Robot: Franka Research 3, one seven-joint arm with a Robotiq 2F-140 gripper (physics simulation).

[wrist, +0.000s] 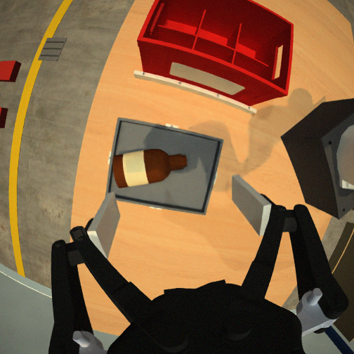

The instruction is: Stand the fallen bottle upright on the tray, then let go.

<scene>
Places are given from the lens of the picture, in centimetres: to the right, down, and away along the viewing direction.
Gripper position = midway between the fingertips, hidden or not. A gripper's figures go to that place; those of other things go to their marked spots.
my gripper [174, 196]: 0, 2, 20
brown bottle [153, 165]: -4, -2, 37
pale strip [159, 79]: -3, -22, 38
The marked spots on the pale strip and the brown bottle are 20 cm apart.
</scene>
